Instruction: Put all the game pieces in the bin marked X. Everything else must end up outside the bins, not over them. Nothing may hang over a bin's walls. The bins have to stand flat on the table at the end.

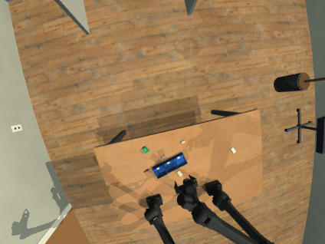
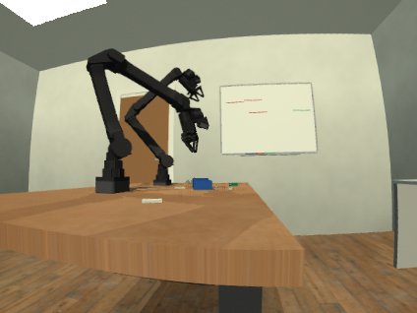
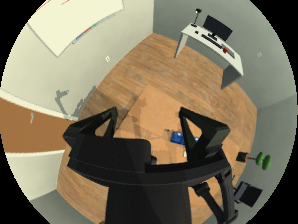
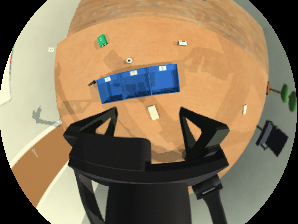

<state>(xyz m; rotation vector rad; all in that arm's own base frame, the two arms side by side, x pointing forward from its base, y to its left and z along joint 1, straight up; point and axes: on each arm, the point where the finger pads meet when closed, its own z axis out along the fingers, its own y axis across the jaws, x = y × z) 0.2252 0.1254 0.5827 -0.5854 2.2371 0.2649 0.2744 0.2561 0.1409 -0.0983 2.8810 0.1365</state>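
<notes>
The cream piece is 18 cm below my right hand, 7 cm behind it and 1 cm to the right of it. Also, from my right hand: thin dark object (23 cm to the left, 18 cm below, 1 cm ahead); blue bin (16 cm below, 5 cm to the left, 2 cm ahead); green piece (20 cm to the left, 18 cm below, 17 cm ahead).
</notes>
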